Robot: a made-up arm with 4 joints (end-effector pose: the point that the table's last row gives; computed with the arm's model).
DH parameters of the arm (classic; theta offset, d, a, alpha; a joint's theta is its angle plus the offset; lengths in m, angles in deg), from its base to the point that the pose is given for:
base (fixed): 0 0.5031 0.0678 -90
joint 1: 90 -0.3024 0.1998 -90
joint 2: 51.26 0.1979 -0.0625 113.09
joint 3: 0 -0.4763 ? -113.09
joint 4: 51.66 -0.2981 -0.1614 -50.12
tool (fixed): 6.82 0.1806 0 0
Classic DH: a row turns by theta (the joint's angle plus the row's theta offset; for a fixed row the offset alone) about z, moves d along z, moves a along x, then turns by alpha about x.
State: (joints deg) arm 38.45 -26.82 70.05 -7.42
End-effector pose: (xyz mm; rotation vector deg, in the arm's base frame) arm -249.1 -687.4 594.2 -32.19 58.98 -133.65
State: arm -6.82 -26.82 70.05 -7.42
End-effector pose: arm -219.9 -687.4 342.1 20.42 36.46 -127.61
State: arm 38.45 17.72 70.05 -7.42
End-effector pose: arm -94.4 -524.8 789.0 -52.52 6.90 -123.96
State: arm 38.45 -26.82 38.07 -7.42
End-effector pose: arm -159.7 -692.9 597.3 -8.81 36.24 -118.92
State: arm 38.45 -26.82 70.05 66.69
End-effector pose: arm -378.4 -466.1 589.2 -54.63 39.58 -59.92
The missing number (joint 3, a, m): 0.2169
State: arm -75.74 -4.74 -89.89 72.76
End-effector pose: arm -51.1 -381.3 428.2 9.26 136.15 -19.30
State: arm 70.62 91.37 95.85 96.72
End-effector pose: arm -255.5 -230.8 972.0 -147.63 -19.11 35.63
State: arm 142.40 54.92 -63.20 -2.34
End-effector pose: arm 350.1 -7.8 587.8 12.23 74.80 17.89
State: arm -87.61 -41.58 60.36 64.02
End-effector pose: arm 316.9 -476.0 120.0 42.31 -66.40 -67.31
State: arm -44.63 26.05 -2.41 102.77
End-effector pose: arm -61.4 -587.3 362.5 -91.85 -132.19 -29.14
